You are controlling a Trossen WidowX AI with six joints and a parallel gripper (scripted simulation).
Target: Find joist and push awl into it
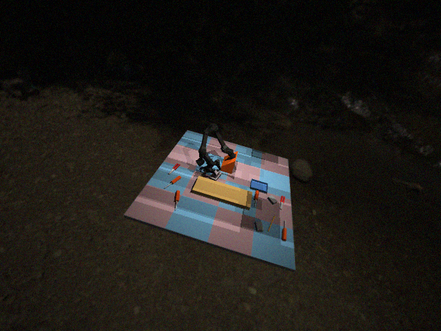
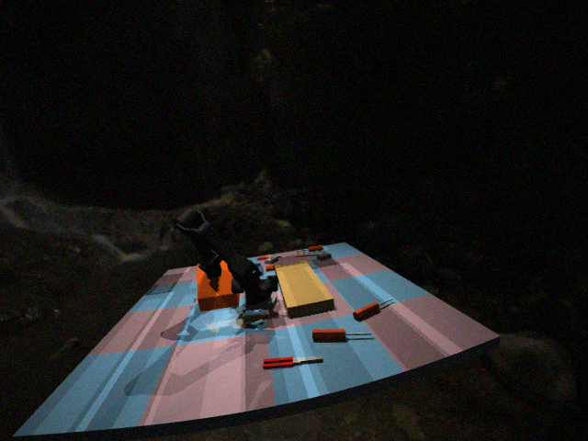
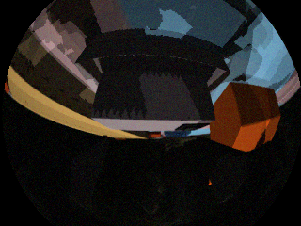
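The stud finder lies 2 cm to the right of my gripper tip, 2 cm below it and 2 cm behind it. The rest, counted from my gripper tip: awl: 13 cm to the right, 6 cm below, 1 cm behind; then blue tray: 42 cm to the left, 5 cm below, 2 cm behind.
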